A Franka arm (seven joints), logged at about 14 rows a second.
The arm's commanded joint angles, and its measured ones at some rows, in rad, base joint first. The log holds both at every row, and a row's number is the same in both.
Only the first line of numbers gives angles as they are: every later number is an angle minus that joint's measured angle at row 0.
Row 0, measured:
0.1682 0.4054 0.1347 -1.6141 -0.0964 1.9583 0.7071
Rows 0 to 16, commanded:
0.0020 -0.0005 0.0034 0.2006 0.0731 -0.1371 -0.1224
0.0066 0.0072 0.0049 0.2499 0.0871 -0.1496 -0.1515
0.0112 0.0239 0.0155 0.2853 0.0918 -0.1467 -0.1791
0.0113 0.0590 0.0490 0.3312 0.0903 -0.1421 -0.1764
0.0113 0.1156 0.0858 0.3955 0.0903 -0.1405 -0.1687
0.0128 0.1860 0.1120 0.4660 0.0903 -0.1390 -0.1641
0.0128 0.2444 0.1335 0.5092 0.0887 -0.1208 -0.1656
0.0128 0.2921 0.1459 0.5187 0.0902 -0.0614 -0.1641
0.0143 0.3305 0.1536 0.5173 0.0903 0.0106 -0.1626
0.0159 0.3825 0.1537 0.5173 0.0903 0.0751 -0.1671
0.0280 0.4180 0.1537 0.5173 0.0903 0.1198 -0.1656
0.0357 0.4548 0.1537 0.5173 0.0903 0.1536 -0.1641
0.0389 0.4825 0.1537 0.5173 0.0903 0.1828 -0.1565
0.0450 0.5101 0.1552 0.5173 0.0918 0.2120 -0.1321
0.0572 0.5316 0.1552 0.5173 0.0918 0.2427 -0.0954
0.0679 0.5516 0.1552 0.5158 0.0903 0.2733 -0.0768
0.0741 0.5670 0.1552 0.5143 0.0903 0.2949 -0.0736
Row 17, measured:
0.0523 0.5326 0.1497 0.4612 0.0812 0.2741 -0.1119
